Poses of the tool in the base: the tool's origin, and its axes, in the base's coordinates. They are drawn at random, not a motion.
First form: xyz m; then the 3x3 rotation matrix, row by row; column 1 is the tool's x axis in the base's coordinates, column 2 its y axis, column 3 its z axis. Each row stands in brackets.
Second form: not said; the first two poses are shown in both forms.
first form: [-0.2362 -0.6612 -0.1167], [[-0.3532 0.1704 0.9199], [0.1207 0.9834 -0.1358], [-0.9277 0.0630 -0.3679]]
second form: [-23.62 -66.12 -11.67], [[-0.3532 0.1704 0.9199], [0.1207 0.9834 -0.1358], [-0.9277 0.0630 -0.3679]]
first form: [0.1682 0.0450 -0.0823], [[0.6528 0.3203 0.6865], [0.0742 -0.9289 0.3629], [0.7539 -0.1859 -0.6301]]
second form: [16.82 4.50 -8.23], [[0.6528 0.3203 0.6865], [0.0742 -0.9289 0.3629], [0.7539 -0.1859 -0.6301]]
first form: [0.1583 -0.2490 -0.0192], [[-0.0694 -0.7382 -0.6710], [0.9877 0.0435 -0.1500], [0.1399 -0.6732 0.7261]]
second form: [15.83 -24.90 -1.92], [[-0.0694 -0.7382 -0.6710], [0.9877 0.0435 -0.1500], [0.1399 -0.6732 0.7261]]
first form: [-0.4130 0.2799 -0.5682], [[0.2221 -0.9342 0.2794], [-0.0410 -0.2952 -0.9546], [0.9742 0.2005 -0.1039]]
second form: [-41.30 27.99 -56.82], [[0.2221 -0.9342 0.2794], [-0.0410 -0.2952 -0.9546], [0.9742 0.2005 -0.1039]]
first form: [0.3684 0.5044 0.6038], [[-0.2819 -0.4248 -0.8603], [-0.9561 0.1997 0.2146], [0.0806 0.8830 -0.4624]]
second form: [36.84 50.44 60.38], [[-0.2819 -0.4248 -0.8603], [-0.9561 0.1997 0.2146], [0.0806 0.8830 -0.4624]]
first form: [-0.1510 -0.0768 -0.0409], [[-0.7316 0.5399 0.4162], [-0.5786 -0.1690 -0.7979], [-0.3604 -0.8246 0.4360]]
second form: [-15.10 -7.68 -4.09], [[-0.7316 0.5399 0.4162], [-0.5786 -0.1690 -0.7979], [-0.3604 -0.8246 0.4360]]
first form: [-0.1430 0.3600 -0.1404], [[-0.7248 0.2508 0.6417], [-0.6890 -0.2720 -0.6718], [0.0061 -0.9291 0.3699]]
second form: [-14.30 36.00 -14.04], [[-0.7248 0.2508 0.6417], [-0.6890 -0.2720 -0.6718], [0.0061 -0.9291 0.3699]]
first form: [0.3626 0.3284 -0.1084], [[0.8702 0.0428 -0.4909], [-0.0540 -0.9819 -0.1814], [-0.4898 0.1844 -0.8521]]
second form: [36.26 32.84 -10.84], [[0.8702 0.0428 -0.4909], [-0.0540 -0.9819 -0.1814], [-0.4898 0.1844 -0.8521]]
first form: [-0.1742 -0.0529 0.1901], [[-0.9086 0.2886 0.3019], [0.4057 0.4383 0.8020], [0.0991 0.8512 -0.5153]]
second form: [-17.42 -5.29 19.01], [[-0.9086 0.2886 0.3019], [0.4057 0.4383 0.8020], [0.0991 0.8512 -0.5153]]
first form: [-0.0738 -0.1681 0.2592], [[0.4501 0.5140 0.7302], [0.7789 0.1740 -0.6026], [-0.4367 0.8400 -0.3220]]
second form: [-7.38 -16.81 25.92], [[0.4501 0.5140 0.7302], [0.7789 0.1740 -0.6026], [-0.4367 0.8400 -0.3220]]
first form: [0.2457 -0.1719 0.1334], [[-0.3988 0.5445 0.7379], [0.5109 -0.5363 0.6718], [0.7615 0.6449 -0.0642]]
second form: [24.57 -17.19 13.34], [[-0.3988 0.5445 0.7379], [0.5109 -0.5363 0.6718], [0.7615 0.6449 -0.0642]]
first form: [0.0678 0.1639 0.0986], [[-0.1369 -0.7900 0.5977], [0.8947 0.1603 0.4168], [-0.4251 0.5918 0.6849]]
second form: [6.78 16.39 9.86], [[-0.1369 -0.7900 0.5977], [0.8947 0.1603 0.4168], [-0.4251 0.5918 0.6849]]
